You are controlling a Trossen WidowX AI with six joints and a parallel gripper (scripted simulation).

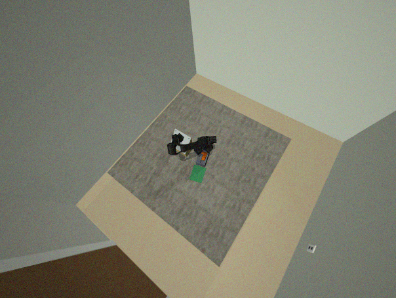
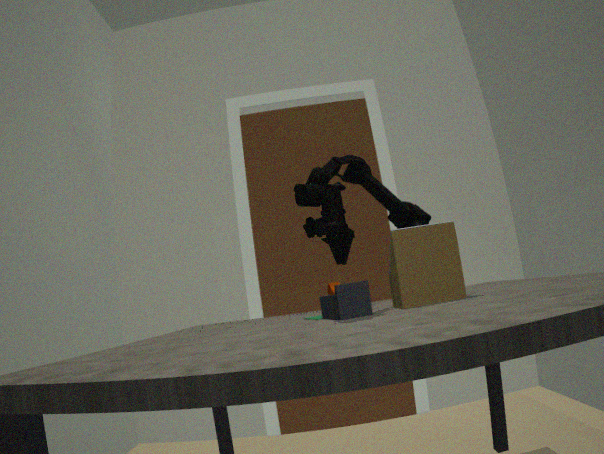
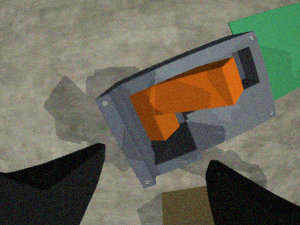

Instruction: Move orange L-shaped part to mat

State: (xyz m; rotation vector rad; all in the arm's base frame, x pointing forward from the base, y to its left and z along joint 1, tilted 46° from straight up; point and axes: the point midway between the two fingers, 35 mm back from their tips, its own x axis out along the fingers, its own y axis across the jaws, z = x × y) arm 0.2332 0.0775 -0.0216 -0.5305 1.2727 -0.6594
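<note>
The orange L-shaped part is 10 cm below my gripper tip and 2 cm to the right of it. Round my gripper tip: green mat (18 cm to the right, 16 cm below, 7 cm ahead).
</note>
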